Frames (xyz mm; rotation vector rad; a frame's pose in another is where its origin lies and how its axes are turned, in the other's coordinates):
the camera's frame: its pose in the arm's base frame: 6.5 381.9 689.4 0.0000 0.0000 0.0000
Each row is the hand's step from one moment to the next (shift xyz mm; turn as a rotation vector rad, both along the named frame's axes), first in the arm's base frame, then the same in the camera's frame.
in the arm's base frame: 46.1 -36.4 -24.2 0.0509 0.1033 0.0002
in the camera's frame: 46.1 -36.4 -24.2 0.0509 0.1033 0.0002
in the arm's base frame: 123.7 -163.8 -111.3 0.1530 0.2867 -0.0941
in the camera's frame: 123.7 -163.8 -111.3 0.1530 0.2867 -0.0941
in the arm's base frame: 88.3 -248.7 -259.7 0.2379 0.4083 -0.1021
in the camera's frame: 88.3 -248.7 -259.7 0.2379 0.4083 -0.1021
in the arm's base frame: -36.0 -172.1 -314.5 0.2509 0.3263 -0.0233
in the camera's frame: -36.0 -172.1 -314.5 0.2509 0.3263 -0.0233
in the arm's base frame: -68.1 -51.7 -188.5 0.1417 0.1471 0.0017
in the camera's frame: -68.1 -51.7 -188.5 0.1417 0.1471 0.0017
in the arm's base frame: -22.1 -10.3 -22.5 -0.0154 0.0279 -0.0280
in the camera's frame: -22.1 -10.3 -22.5 -0.0154 0.0279 -0.0280
